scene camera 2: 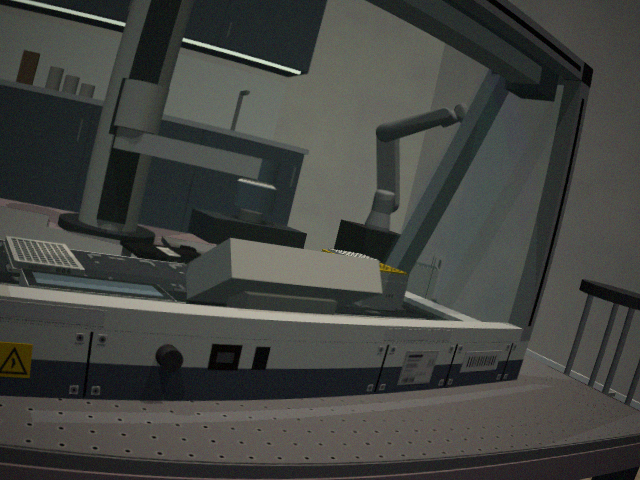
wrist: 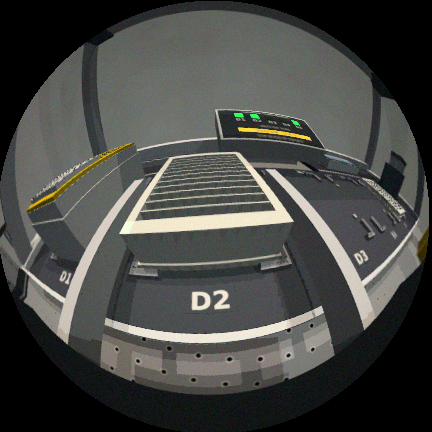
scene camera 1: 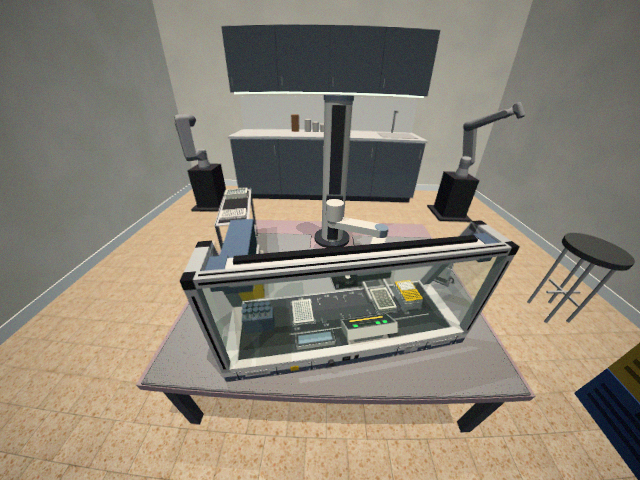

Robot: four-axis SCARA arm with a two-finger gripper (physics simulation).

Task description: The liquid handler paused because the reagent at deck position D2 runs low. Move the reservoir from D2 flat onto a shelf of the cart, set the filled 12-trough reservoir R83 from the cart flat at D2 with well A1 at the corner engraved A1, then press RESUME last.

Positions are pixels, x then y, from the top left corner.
Scene:
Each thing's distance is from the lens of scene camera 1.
perforated tabletop [scene camera 1: 478, 366]: 1.19 m
gantry bar [scene camera 1: 252, 260]: 0.63 m
The marked spots on the perforated tabletop and the gantry bar are 0.97 m apart.

